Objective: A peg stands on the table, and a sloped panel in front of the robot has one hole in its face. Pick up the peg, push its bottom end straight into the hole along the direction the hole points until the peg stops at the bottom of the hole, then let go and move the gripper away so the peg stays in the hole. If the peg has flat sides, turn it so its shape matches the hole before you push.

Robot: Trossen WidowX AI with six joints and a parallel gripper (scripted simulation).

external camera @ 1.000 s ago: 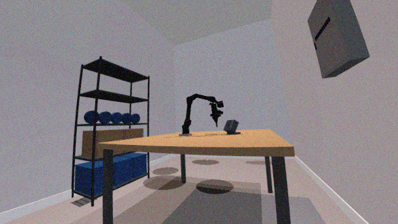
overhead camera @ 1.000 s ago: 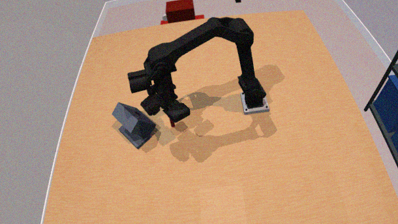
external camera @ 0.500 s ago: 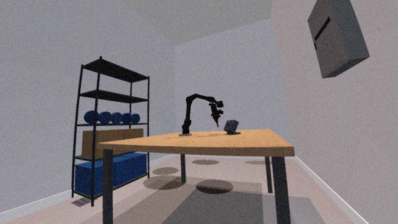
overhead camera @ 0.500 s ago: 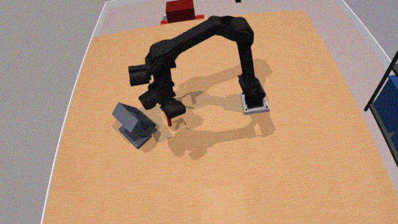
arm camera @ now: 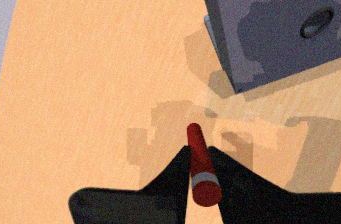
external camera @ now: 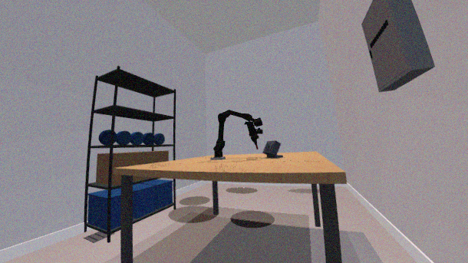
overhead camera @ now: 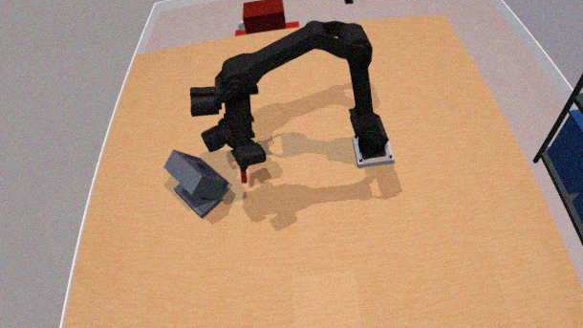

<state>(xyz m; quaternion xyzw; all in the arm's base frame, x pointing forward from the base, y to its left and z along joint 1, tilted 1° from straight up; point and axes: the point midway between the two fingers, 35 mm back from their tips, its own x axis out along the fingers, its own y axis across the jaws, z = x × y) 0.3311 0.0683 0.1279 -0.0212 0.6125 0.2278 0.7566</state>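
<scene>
The grey-blue sloped panel lies 130 mm ahead of my gripper tip, 20 mm to the right of it and 40 mm below it. Also, from my gripper tip: red peg: 10 mm to the right, 20 mm above.
</scene>
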